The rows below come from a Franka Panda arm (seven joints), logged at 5 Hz.
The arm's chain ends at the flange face. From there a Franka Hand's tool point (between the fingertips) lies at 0.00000 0.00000 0.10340 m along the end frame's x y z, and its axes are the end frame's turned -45 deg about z.
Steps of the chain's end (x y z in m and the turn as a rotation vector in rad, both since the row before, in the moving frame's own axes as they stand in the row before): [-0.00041 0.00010 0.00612 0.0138 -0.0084 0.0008]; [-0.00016 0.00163 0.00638 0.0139 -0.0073 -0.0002]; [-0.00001 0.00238 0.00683 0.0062 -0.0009 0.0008]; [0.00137 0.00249 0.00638 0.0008 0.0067 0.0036]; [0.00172 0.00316 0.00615 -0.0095 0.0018 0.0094]
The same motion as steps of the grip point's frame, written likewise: [0.00003 -0.00184 0.00611 0.0157 0.0038 0.0008]; [-0.00078 -0.00051 0.00637 0.0150 0.0047 -0.0002]; [-0.00130 0.00116 0.00683 0.0050 0.0037 0.0008]; [-0.00024 0.00316 0.00638 -0.0042 0.0053 0.0036]; [-0.00159 0.00427 0.00615 -0.0080 -0.0054 0.0094]
